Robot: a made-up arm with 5 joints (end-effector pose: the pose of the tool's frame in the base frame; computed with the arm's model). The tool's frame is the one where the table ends. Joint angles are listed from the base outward.
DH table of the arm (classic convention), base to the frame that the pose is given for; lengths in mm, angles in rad. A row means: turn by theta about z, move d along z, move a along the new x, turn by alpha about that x. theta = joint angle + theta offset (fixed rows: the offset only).
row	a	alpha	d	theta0
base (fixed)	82	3.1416	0	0
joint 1	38	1.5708	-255	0
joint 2	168.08	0	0	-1.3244
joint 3	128.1	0	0	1.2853
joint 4	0	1.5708	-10	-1.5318
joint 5	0	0	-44	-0.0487
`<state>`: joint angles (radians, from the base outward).
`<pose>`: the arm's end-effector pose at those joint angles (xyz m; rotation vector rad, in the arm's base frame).
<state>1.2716 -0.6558 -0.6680 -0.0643 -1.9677</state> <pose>0.0741 -0.0082 0.5778 -1.1335 2.9018 0.2845</pose>
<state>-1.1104 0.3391 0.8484 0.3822 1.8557</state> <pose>0.1725 0.1599 0.2342 -0.0006 -0.0017 2.9174</pose>
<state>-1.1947 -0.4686 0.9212 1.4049 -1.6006</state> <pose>0.1302 0.0948 0.3253 -0.2859 0.0429 -0.4515</pose>
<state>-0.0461 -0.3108 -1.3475 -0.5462 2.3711</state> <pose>0.0674 -0.0107 0.5853 2.5244 1.1658 0.8446</pose>
